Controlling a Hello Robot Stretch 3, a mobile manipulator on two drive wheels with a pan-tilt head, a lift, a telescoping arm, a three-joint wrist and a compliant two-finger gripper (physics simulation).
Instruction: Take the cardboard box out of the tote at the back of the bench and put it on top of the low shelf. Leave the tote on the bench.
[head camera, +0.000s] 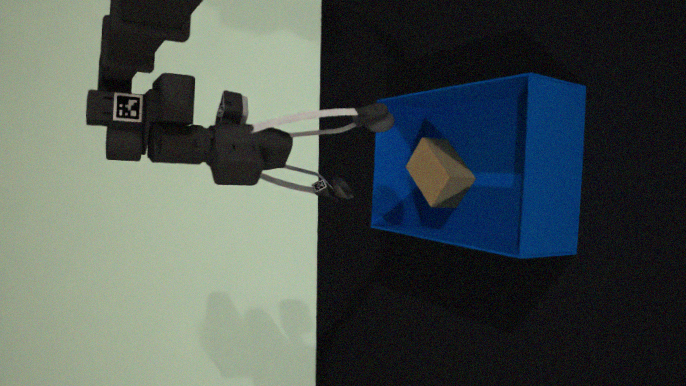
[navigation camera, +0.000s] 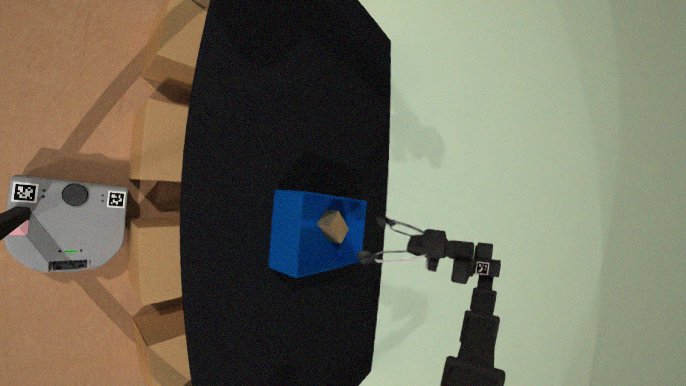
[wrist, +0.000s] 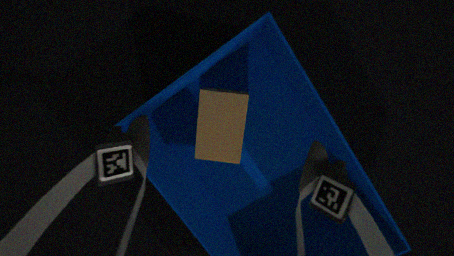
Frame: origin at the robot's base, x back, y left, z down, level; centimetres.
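Where they show: gripper, fingertip midpoint: (head camera: 371, 156) (navigation camera: 367, 237) (wrist: 227, 146); robot's base at its link origin: (navigation camera: 75, 193).
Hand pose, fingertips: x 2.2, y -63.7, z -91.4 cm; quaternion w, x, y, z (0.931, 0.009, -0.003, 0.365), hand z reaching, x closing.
Each offset is from my fingertips to the centre of the thing. Level surfaces: height alone.
The cardboard box @(dx -1.7, dy +0.0, dz +12.4 cm) (head camera: 432, 172) (navigation camera: 333, 227) (wrist: 221, 126) sits inside the blue tote @(dx -0.8, dy +7.8, dz +10.2 cm) (head camera: 552, 165) (navigation camera: 286, 232) (wrist: 290, 110), turned at an angle to its walls, nearer the tote's wall-side end. The tote stands on the black bench @(dz +15.2 cm) (head camera: 425, 325) (navigation camera: 280, 125). My gripper (head camera: 360, 153) (navigation camera: 374, 239) (wrist: 227, 146) is open, with its fingers wide apart and nothing held. In the head and navigation views its fingertips show at the tote's wall-side end. In the wrist view the box shows between and beyond the fingertips, squared to the gripper. The low shelf cannot be made out.
A pale green wall (head camera: 150, 250) (navigation camera: 525, 125) rises behind the bench. In the navigation view my arm (navigation camera: 480, 325) reaches along the wall side, and my base (navigation camera: 80, 225) is on the brown floor @(dz +91.3 cm) (navigation camera: 60, 75). Several tan blocks (navigation camera: 162, 140) show along the bench's near edge.
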